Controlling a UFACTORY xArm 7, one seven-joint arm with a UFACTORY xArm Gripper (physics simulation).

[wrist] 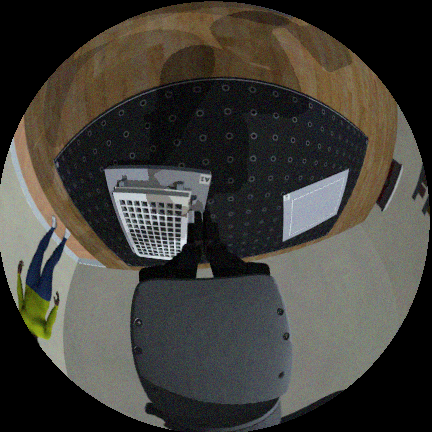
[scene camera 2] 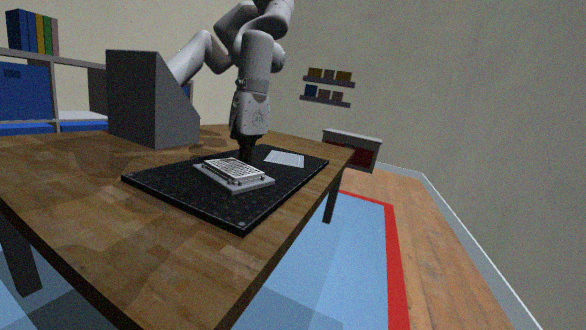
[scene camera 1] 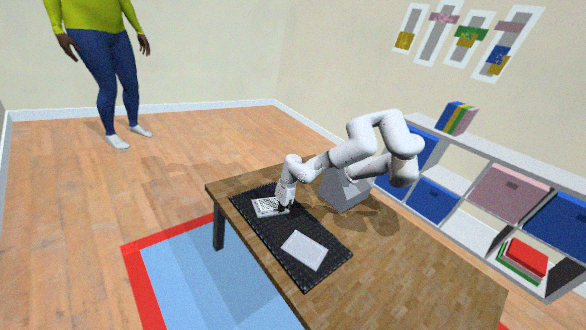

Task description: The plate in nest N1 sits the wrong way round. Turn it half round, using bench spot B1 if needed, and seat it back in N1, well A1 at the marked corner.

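The white gridded plate lies on the grey nest N1, between its small corner posts. The nest's A1 label shows at its far right corner in the wrist view. Which plate corner holds well A1 is too small to tell. My gripper is shut and empty, fingers down, low beside the plate on the side towards B1. Whether it touches the plate or nest is unclear. Bench spot B1 is a pale outlined rectangle.
The nest and B1 are on a black dotted mat on the wooden table. The grey arm base stands behind the mat. A person stands beyond the table.
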